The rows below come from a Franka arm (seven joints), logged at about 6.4 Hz.
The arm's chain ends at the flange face. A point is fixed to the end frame.
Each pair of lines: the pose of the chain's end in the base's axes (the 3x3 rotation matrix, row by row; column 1 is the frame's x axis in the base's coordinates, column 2 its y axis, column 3 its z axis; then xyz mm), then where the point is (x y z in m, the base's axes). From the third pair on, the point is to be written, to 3 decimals.
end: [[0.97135, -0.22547, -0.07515], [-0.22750, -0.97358, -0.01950], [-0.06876, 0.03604, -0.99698]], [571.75, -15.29, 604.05]
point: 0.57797 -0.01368 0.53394
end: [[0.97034, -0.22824, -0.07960], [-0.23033, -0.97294, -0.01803], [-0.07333, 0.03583, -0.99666]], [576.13, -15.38, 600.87]
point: 0.58205 -0.01370 0.53073
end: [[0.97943, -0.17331, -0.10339], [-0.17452, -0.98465, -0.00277], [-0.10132, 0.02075, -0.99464]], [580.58, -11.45, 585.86]
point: 0.585 -0.008 0.516
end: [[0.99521, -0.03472, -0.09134], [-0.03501, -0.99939, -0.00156], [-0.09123, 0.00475, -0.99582]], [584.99, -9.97, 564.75]
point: 0.589 -0.005 0.495
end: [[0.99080, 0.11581, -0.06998], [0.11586, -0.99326, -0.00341], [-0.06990, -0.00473, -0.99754]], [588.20, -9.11, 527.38]
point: 0.593 -0.003 0.457
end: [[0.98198, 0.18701, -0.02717], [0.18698, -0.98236, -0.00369], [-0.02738, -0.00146, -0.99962]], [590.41, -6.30, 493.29]
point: 0.598 0.001 0.424
